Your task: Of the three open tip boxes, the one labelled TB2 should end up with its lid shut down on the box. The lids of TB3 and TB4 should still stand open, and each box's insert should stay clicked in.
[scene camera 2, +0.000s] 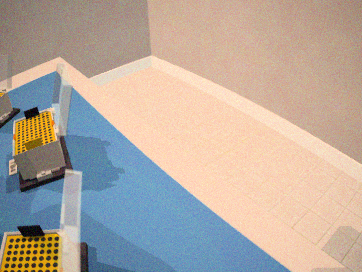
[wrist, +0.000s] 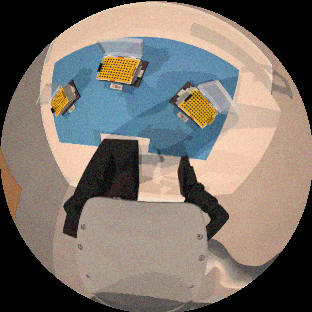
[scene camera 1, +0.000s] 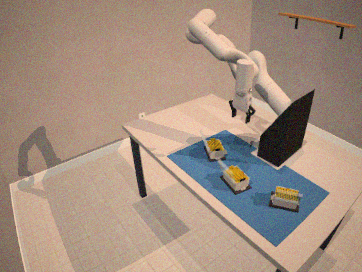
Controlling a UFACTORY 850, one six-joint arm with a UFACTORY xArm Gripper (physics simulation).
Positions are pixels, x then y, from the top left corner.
Labels:
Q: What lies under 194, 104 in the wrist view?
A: An insert.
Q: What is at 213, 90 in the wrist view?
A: A clear lid.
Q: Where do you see a clear lid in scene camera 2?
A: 62, 91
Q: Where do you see a clear lid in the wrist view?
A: At 123, 46

